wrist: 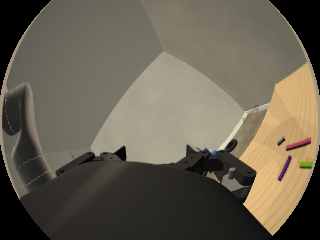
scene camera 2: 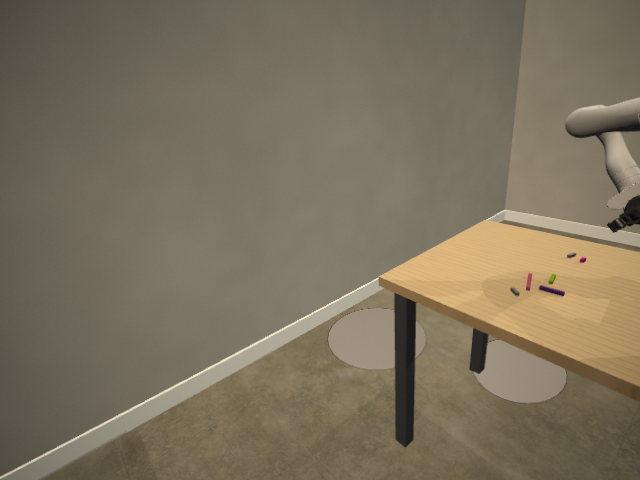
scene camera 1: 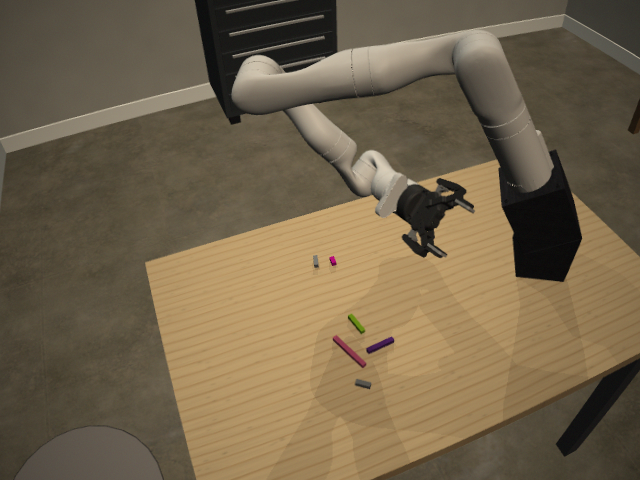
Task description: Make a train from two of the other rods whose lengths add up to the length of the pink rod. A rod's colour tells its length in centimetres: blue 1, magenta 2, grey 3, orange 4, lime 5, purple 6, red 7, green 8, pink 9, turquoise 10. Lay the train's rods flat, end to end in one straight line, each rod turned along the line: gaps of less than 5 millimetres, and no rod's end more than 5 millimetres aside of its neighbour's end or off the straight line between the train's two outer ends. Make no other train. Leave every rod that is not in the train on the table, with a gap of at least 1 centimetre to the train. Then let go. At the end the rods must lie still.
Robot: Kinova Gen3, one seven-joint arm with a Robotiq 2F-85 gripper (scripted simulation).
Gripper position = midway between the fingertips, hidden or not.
I see my gripper [scene camera 1: 457, 232].
My gripper is seen too in the wrist view [wrist: 155, 152].
